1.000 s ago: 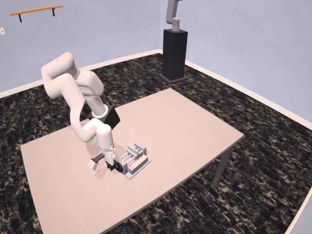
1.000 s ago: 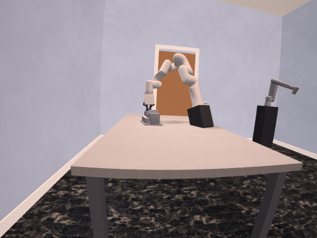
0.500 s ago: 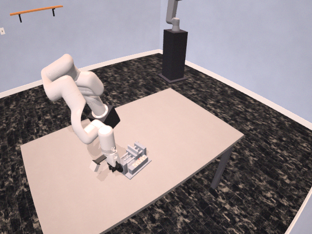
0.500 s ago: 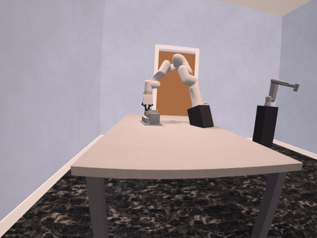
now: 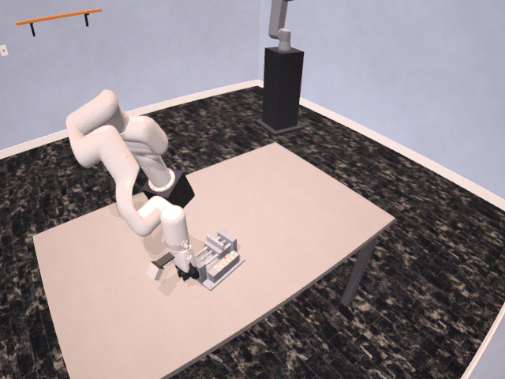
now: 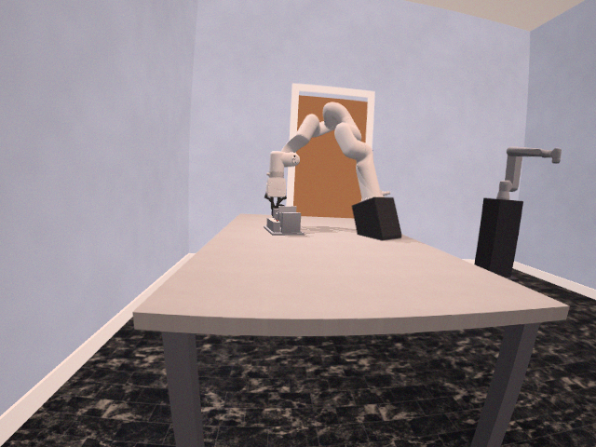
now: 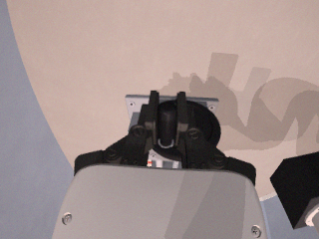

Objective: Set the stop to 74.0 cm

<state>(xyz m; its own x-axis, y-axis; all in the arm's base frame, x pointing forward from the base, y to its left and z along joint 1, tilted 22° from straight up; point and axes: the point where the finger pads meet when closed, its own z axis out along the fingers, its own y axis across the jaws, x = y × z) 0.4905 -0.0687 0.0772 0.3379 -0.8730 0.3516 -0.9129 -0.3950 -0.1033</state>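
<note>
Right now the black handwheel is 10 mm behind my hand, 20 mm to the left of it and 10 mm below it. Also, from my hand: handwheel knob 10 mm to the left; then sliding stop block 70 mm behind, 160 mm to the left, 10 mm below.
</note>
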